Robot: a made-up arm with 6 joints. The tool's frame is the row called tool. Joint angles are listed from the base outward. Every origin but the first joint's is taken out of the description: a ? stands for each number. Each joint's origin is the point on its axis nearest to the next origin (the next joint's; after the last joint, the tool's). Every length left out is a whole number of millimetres.
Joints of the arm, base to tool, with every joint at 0 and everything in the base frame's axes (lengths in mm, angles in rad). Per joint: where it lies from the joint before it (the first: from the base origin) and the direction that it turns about. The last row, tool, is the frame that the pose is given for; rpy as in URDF.
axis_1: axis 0 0 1 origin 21 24 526
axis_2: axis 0 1 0 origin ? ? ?
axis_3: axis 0 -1 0 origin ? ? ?
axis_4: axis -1 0 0 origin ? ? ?
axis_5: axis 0 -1 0 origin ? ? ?
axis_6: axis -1 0 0 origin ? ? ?
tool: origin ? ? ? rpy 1.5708 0 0
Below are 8 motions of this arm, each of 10 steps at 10 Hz.
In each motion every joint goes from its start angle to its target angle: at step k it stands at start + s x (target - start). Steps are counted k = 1, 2, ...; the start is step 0. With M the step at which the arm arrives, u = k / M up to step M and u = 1 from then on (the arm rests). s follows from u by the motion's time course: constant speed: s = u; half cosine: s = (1 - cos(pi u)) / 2; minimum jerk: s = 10 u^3 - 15 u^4 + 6 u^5.
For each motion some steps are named. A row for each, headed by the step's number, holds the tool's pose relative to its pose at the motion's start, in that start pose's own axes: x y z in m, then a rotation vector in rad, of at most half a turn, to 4 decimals.
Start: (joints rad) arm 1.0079 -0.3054 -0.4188 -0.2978 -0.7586 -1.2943
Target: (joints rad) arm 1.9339 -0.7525 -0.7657 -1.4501 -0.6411 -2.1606
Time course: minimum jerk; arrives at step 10
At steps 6, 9, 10:
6: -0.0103 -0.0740 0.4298 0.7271 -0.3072 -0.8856
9: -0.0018 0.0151 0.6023 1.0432 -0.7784 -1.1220
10: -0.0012 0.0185 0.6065 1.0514 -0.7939 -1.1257

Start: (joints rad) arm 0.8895 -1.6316 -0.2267 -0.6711 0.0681 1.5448
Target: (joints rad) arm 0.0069 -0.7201 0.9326 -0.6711 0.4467 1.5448
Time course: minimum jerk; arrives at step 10
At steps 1, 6, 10:
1: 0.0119 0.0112 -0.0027 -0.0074 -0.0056 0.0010
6: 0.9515 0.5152 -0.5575 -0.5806 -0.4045 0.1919
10: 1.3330 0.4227 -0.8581 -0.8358 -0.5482 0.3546

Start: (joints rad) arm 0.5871 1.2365 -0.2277 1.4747 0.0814 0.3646
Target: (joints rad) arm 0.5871 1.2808 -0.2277 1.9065 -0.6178 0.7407
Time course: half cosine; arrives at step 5
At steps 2, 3, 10:
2: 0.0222 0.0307 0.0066 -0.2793 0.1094 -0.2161
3: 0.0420 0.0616 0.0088 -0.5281 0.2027 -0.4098
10: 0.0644 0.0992 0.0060 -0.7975 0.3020 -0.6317

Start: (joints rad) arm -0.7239 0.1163 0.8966 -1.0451 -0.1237 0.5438
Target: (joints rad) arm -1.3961 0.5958 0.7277 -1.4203 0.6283 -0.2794
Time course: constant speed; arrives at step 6
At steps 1, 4, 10:
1: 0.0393 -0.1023 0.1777 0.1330 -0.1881 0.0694
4: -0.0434 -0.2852 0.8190 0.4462 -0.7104 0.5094
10: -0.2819 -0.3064 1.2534 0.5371 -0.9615 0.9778

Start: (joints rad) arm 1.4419 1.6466 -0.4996 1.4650 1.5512 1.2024
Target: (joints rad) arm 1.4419 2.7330 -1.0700 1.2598 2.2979 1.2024
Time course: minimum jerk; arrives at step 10
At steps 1, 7, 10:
1: -0.0004 -0.0020 -0.0169 0.0141 -0.0051 0.0003
7: -0.1123 0.4934 -1.2588 1.2631 -0.4336 -0.4013
10: -0.1418 0.6758 -1.3708 1.4634 -0.4705 -0.5751

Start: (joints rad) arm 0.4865 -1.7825 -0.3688 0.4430 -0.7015 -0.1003
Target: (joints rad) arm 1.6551 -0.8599 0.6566 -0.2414 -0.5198 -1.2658
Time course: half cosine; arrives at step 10
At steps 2, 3, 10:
2: 0.1504 0.0483 0.1520 0.2389 0.1250 0.0139
3: 0.3511 0.0836 0.3073 0.5172 0.2700 0.0114
10: 2.0224 0.0196 0.3393 2.4249 1.2990 -0.6771

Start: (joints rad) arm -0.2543 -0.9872 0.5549 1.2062 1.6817 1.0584
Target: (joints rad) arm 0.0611 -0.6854 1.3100 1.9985 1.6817 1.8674
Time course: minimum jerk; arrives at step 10
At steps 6, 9, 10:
6: -0.2035 -0.1182 -0.0581 -0.8188 0.0832 0.3539
9: -0.3058 -0.1093 -0.0910 -1.1753 0.1376 0.5254
10: -0.3086 -0.1086 -0.0921 -1.1848 0.1393 0.5304

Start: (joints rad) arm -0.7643 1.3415 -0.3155 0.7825 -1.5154 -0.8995
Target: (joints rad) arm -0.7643 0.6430 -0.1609 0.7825 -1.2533 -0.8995
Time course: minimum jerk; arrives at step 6
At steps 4, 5, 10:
4: -0.0142 -0.6308 0.7402 0.4740 0.4861 0.4832
5: 0.0373 -0.8093 0.8660 0.5793 0.5829 0.5990
10: 0.0502 -0.8469 0.8893 0.6007 0.6021 0.6230

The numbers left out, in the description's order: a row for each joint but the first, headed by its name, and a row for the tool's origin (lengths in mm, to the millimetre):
axis_2: -5 4 0
axis_3: 5 0 1568
axis_4: 767 0 19
axis_5: 0 -231 14
axis_6: 19 0 -18
tool: 0 -4 -17

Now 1 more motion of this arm.
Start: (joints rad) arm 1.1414 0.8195 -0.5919 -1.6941 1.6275 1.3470
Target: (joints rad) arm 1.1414 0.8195 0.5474 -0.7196 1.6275 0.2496
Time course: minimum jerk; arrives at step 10
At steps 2, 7, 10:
2: 0.0068 0.0495 -0.0267 0.1323 0.0194 0.0493
7: 0.0898 0.8381 0.0135 1.8489 0.2542 0.8002
10: 0.1056 0.9812 0.1274 2.1556 0.3023 1.0190

